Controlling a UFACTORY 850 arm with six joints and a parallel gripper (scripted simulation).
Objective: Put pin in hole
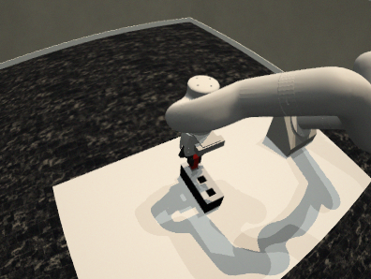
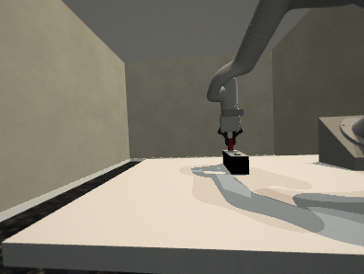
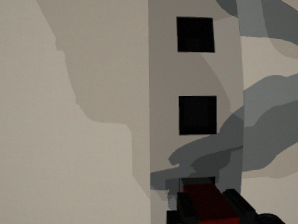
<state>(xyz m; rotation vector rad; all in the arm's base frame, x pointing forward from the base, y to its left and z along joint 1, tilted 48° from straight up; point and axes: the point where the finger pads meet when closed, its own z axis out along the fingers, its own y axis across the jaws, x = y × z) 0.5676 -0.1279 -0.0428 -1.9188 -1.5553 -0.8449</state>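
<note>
The pin lies 1 cm below my hand. The rest, counted from my hand: black block: 1 cm ahead, 6 cm to the left, 8 cm below.
</note>
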